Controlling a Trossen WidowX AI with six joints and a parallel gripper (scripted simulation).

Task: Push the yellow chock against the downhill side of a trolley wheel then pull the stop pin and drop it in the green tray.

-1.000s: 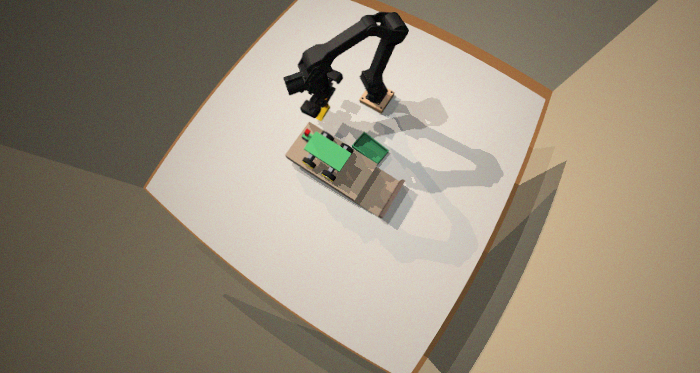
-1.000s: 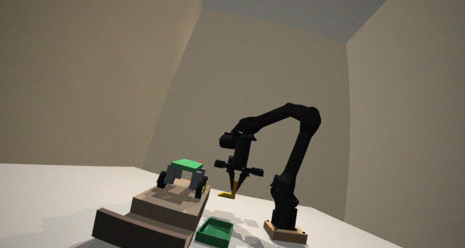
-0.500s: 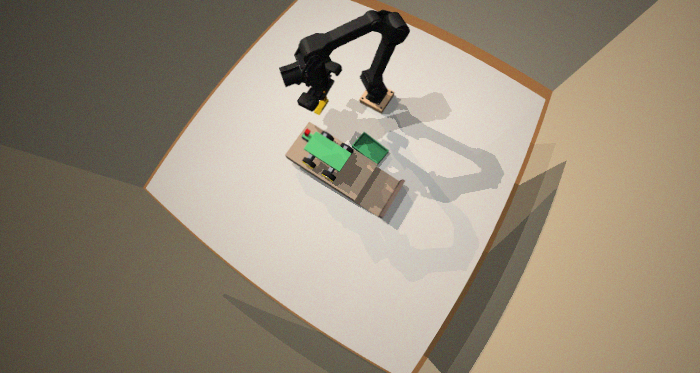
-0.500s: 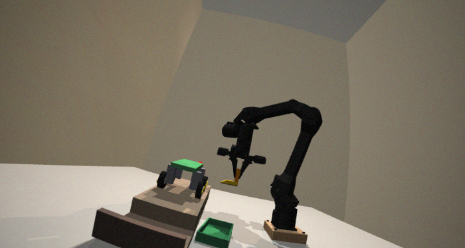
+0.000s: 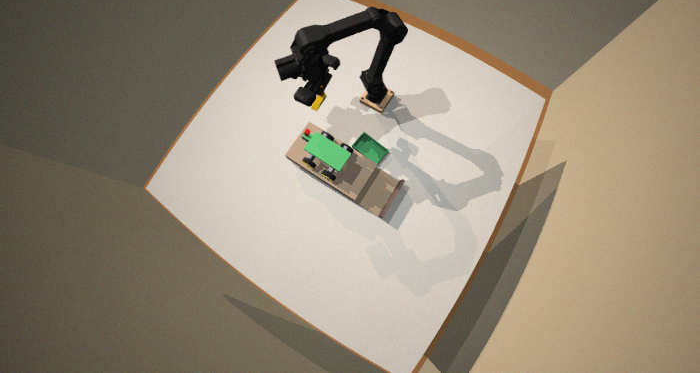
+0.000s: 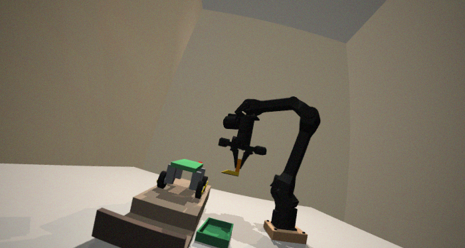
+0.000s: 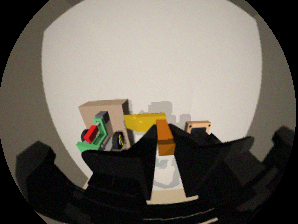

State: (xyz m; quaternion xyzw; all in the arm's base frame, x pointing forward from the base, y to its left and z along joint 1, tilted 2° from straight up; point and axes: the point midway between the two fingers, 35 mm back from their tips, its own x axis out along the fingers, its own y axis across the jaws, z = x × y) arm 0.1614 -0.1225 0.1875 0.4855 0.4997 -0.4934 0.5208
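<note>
Right now the yellow chock is 20 mm ahead of my gripper tip and 10 mm below it. From my gripper tip the other things lie so: brown ramp (160 mm ahead, 130 mm to the left, 130 mm below); then trolley (160 mm ahead, 120 mm to the left, 60 mm below); then red-headed stop pin (140 mm ahead, 50 mm below, 30 mm to the left).
</note>
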